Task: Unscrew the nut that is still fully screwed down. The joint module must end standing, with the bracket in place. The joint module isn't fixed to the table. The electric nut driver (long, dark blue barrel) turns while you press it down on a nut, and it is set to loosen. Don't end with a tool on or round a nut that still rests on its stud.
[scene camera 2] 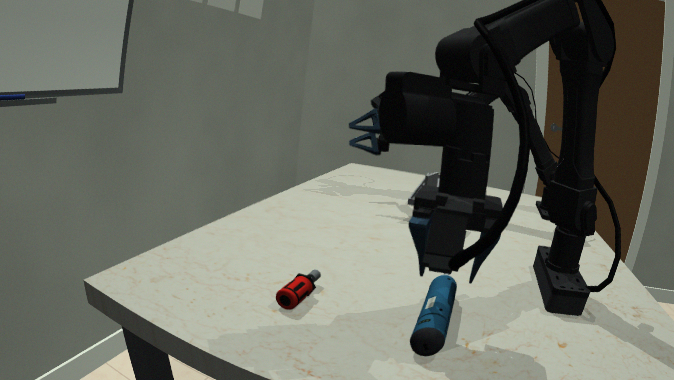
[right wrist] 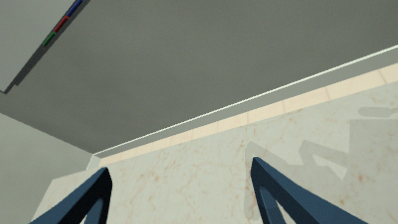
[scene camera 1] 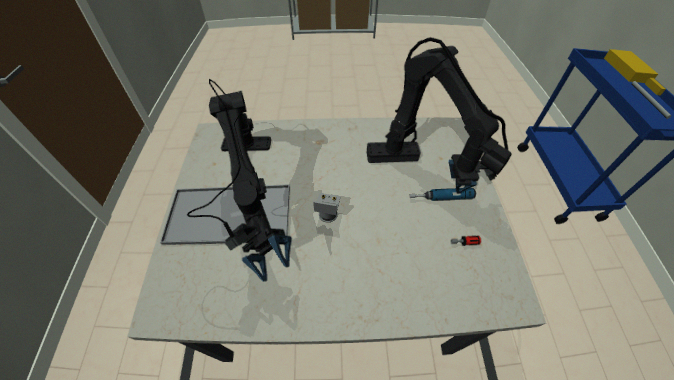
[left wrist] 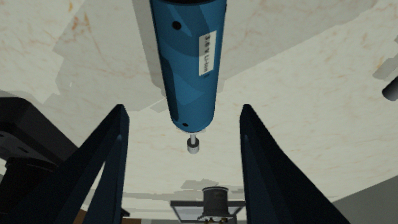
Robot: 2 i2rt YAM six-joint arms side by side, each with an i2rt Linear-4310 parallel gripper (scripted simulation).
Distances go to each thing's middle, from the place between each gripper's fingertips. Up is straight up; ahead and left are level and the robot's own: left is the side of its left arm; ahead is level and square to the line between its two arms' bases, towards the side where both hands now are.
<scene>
Right now my left hand (scene camera 2: 446, 278) is 180 mm short of the red-handled hand driver (scene camera 2: 288, 297), 30 mm to the right of it and 60 mm above it. Also, from my left hand: joint module (left wrist: 215, 197) 120 mm ahead, 420 mm to the right, 40 mm below.
Now: the joint module 28 cm behind my right hand (scene camera 2: 349, 134), 9 cm to the left of it and 12 cm below it. Also, from my right hand: red-handled hand driver 21 cm behind, 55 cm to the left, 14 cm below.
</scene>
